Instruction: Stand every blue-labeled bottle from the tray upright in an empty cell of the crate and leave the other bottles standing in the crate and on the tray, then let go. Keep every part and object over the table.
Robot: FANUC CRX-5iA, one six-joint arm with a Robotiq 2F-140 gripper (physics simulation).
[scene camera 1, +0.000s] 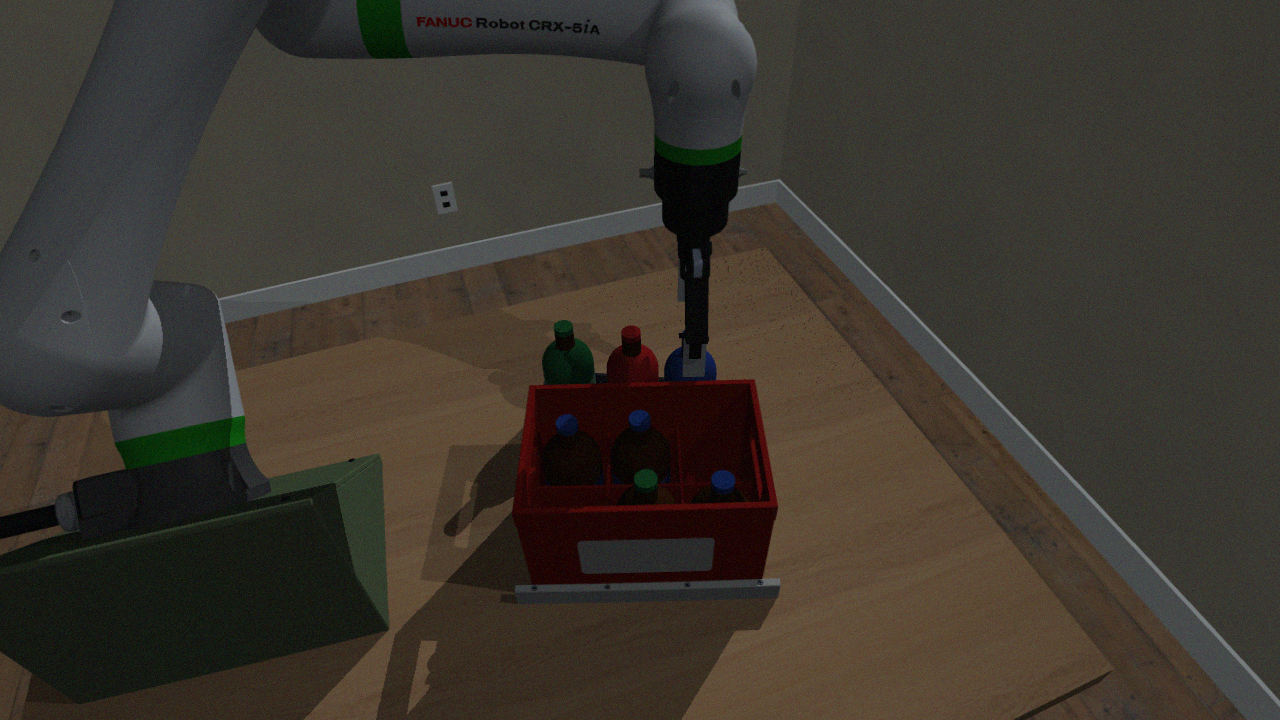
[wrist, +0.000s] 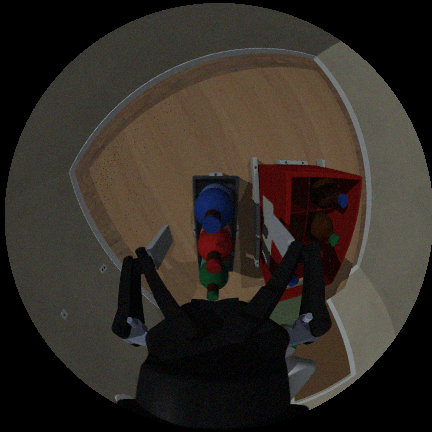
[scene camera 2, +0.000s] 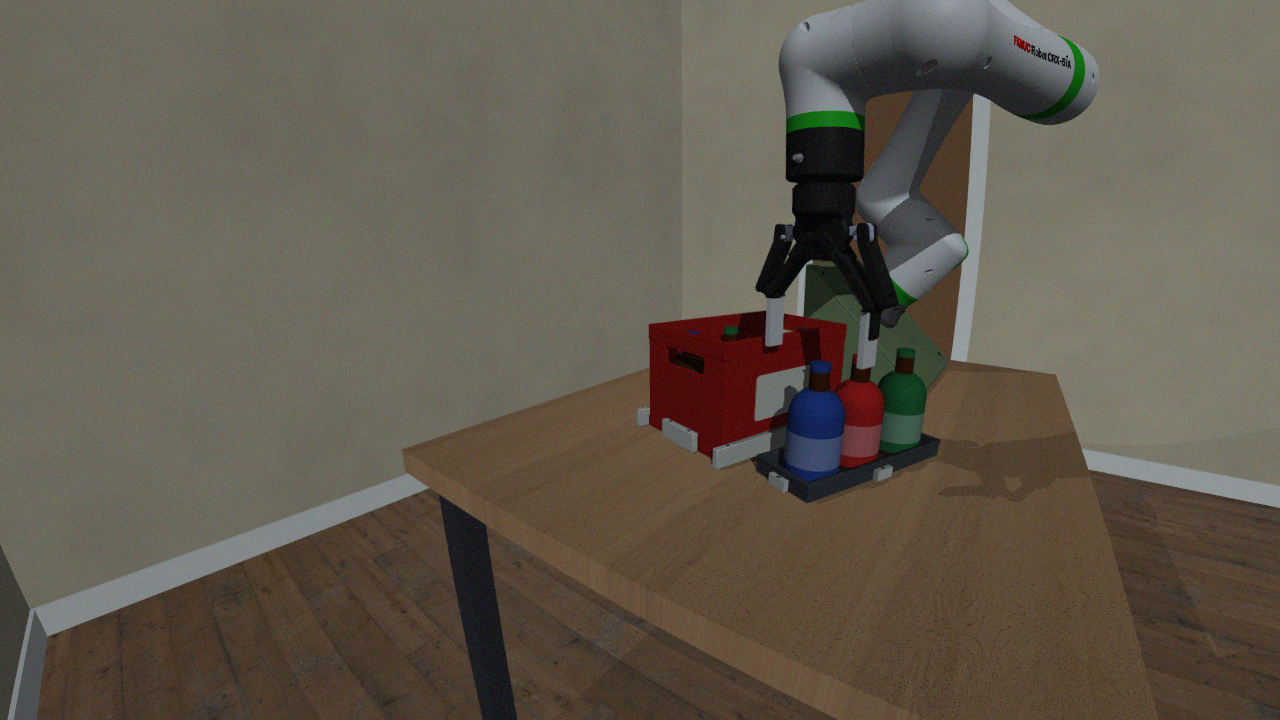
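Pixels of known places: gripper, fingertip midpoint: (wrist: 218, 228) (scene camera 2: 816, 355); arm's base at its link origin: (scene camera 1: 200, 508).
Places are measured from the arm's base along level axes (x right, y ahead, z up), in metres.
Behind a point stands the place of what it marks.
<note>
My gripper (scene camera 1: 694, 362) (scene camera 2: 819, 352) {y 0.612, x 0.001, z 0.002 m} (wrist: 218, 228) {y 0.612, x 0.001, z 0.002 m} is open and empty, fingers spread over the blue-labeled bottle (scene camera 1: 707, 365) {y 0.632, x 0.016, z -0.049 m} (scene camera 2: 815, 416) {y 0.654, x -0.013, z -0.065 m} (wrist: 214, 200) {y 0.638, x 0.009, z -0.047 m}, tips near cap height. That bottle stands upright at one end of the dark tray (scene camera 2: 850, 480) {y 0.626, x -0.062, z -0.154 m} (wrist: 195, 200). A red bottle (scene camera 1: 631, 365) {y 0.539, x -0.029, z -0.046 m} (scene camera 2: 861, 402) {y 0.583, x -0.058, z -0.061 m} (wrist: 215, 242) {y 0.569, x -0.034, z -0.048 m} and a green bottle (scene camera 1: 567, 360) {y 0.465, x -0.080, z -0.047 m} (scene camera 2: 901, 394) {y 0.508, x -0.105, z -0.064 m} (wrist: 213, 276) {y 0.493, x -0.088, z -0.048 m} stand beside it. The red crate (scene camera 1: 546, 546) {y 0.336, x 0.177, z -0.056 m} (scene camera 2: 684, 394) {y 0.598, x 0.196, z -0.086 m} (wrist: 275, 185) {y 0.613, x 0.105, z -0.033 m} holds brown bottles with three blue caps and one green cap (scene camera 1: 645, 480) {y 0.456, x 0.182, z -0.003 m}. Its back right cell looks empty in scene camera 1; the front left cell is mostly hidden.
The crate stands right beside the tray, its high wall near one finger. White stop strips (scene camera 1: 644, 591) {y 0.426, x 0.233, z -0.139 m} (scene camera 2: 678, 435) {y 0.610, x 0.200, z -0.149 m} line the crate's base. A green angled stand (scene camera 1: 179, 608) {y -0.035, x 0.102, z -0.023 m} (scene camera 2: 881, 331) {y 0.092, x -0.036, z -0.048 m} is by the arm's base. All stand on the wooden table (scene camera 1: 895, 537) {y 0.751, x 0.302, z -0.165 m} (scene camera 2: 626, 537) {y 0.858, x 0.132, z -0.166 m}.
</note>
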